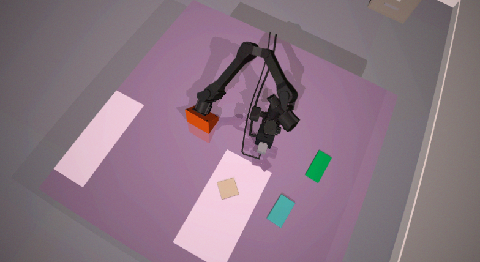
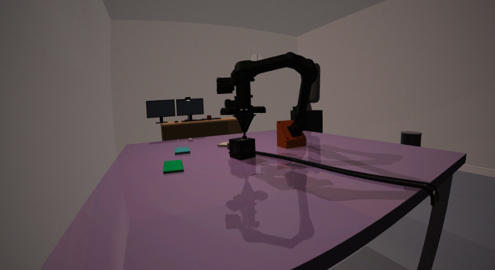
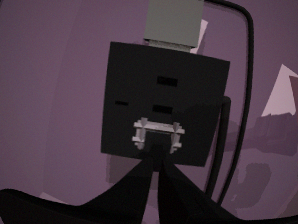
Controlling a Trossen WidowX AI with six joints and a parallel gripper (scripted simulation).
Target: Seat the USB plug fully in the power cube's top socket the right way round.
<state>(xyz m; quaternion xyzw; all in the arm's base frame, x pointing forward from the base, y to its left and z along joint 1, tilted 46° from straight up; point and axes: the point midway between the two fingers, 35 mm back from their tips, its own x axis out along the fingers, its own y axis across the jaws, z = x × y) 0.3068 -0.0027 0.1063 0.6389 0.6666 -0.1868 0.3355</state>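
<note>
Right now the usb plug is 20 mm below my gripper tip. The rest, counted from my gripper tip: teal tile (290 mm to the right, 220 mm ahead, 100 mm below); then tan tile (310 mm to the right, 100 mm below, 30 mm behind); then green tile (290 mm ahead, 100 mm below, 20 mm to the right).
</note>
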